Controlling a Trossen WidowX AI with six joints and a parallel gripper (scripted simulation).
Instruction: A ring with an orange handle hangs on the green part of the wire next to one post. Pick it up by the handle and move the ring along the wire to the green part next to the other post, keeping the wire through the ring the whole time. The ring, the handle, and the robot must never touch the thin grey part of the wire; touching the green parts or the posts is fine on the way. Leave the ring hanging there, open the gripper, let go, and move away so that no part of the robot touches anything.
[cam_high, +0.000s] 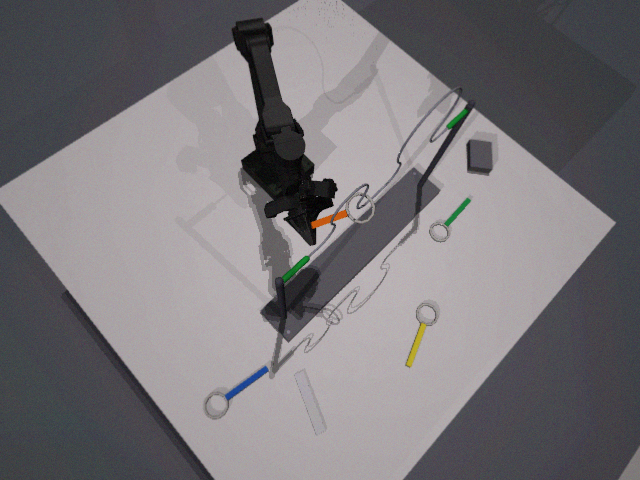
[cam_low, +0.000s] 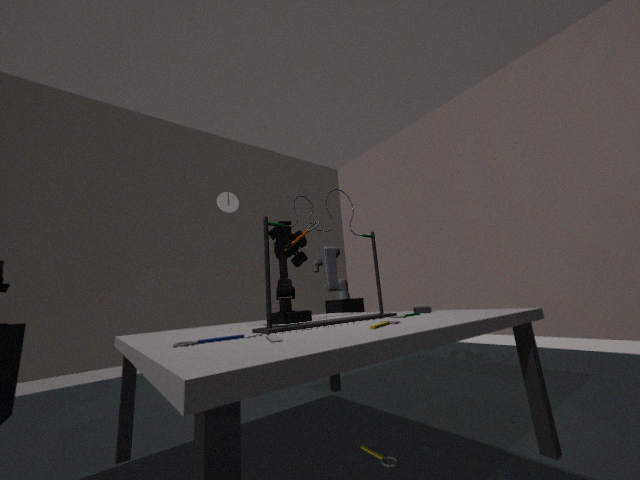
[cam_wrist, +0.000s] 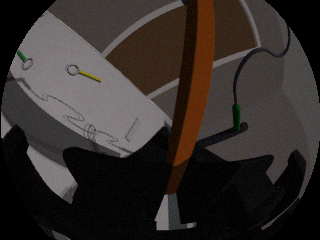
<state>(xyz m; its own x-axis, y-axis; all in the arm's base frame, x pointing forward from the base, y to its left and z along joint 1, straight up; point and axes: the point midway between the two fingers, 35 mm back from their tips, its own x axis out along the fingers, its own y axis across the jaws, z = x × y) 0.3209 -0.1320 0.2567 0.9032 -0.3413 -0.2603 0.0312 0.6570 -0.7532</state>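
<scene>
Now: the orange-handled ring 7 cm to the left of my gripper tip and 6 cm above it. Also, from my gripper tip: blue-handled ring (11 cm ahead, 33 cm to the right, 29 cm below); pale flat strip (24 cm ahead, 19 cm to the right, 29 cm below); yellow-handled ring (30 cm ahead, 15 cm to the left, 29 cm below).
</scene>
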